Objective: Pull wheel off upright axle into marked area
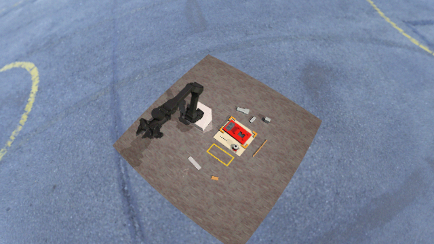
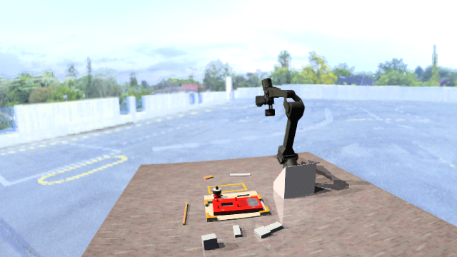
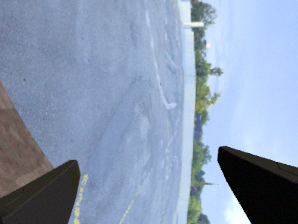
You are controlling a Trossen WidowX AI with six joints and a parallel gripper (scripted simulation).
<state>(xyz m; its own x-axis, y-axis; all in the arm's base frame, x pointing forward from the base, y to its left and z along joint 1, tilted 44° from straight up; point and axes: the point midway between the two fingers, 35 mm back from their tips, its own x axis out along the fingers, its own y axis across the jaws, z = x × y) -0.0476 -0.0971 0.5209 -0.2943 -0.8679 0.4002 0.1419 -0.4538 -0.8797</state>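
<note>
Right now the dark grey wheel is 450 mm to the left of my gripper tip, 400 mm ahead of it and 360 mm below it. From my gripper tip the other things lie so: orange stick: 570 mm to the left, 540 mm ahead, 400 mm below; upright axle: 450 mm to the left, 390 mm ahead, 360 mm below.
</note>
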